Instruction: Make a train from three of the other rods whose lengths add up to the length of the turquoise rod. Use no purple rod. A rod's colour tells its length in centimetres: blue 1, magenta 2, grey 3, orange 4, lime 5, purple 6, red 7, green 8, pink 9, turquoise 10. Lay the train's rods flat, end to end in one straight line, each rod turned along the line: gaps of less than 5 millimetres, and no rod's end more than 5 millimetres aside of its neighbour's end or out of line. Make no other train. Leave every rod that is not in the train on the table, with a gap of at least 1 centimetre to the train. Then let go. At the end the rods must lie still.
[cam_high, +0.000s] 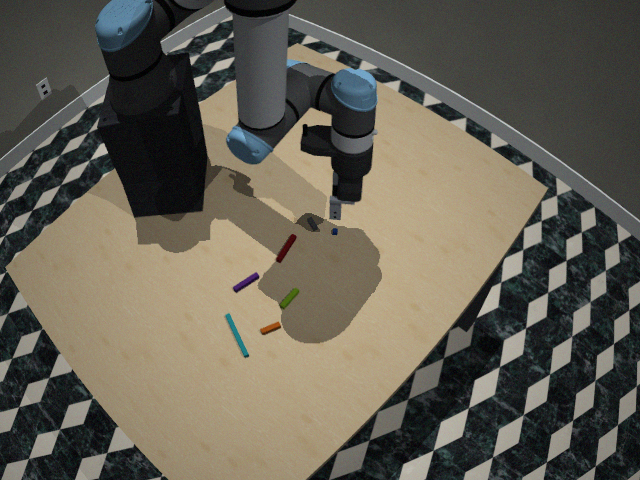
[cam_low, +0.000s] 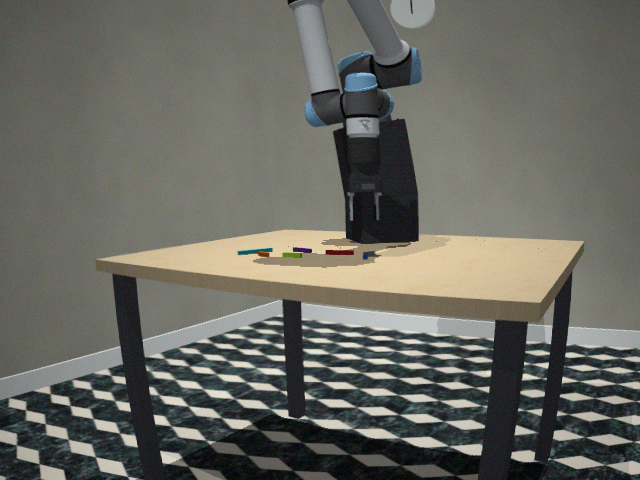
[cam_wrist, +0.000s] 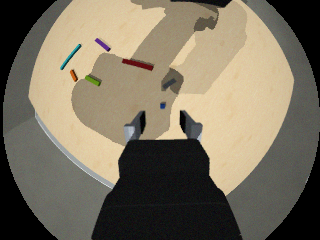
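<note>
My gripper is now 9 cm short of the orange rod, 25 cm to the left of it and 10 cm above it. The rest, counted from my hand: red rod: 4 cm behind, 10 cm to the right, 10 cm below; then grey rod: 5 cm behind, 2 cm to the right, 10 cm below; then blue rod: 10 cm below.
</note>
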